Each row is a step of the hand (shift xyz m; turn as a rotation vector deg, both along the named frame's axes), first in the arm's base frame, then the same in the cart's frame.
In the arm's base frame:
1: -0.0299 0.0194 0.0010 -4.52 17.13 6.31
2: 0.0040 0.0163 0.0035 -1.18 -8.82 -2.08
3: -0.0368 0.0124 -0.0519 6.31 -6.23 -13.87
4: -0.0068 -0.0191 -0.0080 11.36 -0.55 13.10
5: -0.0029 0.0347 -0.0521 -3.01 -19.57 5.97
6: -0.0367 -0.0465 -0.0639 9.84 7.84 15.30
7: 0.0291 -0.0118 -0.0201 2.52 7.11 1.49
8: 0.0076 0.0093 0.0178 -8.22 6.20 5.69
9: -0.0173 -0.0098 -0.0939 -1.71 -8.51 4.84
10: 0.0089 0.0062 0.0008 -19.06 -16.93 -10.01
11: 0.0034 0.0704 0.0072 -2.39 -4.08 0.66
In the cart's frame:
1: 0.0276 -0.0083 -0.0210 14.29 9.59 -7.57
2: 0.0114 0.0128 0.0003 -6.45 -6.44 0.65
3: 0.0422 -0.0475 0.0128 -2.98 -7.42 14.39
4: -0.0112 -0.0187 0.0011 -9.21 14.59 -1.80
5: 0.0488 -0.0151 0.0363 -17.78 -8.28 -6.55
6: -0.0045 -0.0844 0.0212 -2.17 19.20 -4.38
7: -0.0142 0.0003 0.0345 4.67 6.07 0.69
8: -0.0009 0.0200 -0.0077 6.47 1.36 -9.73
9: 0.0302 -0.0714 0.0566 -8.35 -2.52 -4.76
10: 0.0017 0.0092 0.0055 -4.03 -26.45 -5.85
11: 0.0569 0.0421 -0.0024 -2.85 -3.18 -2.14

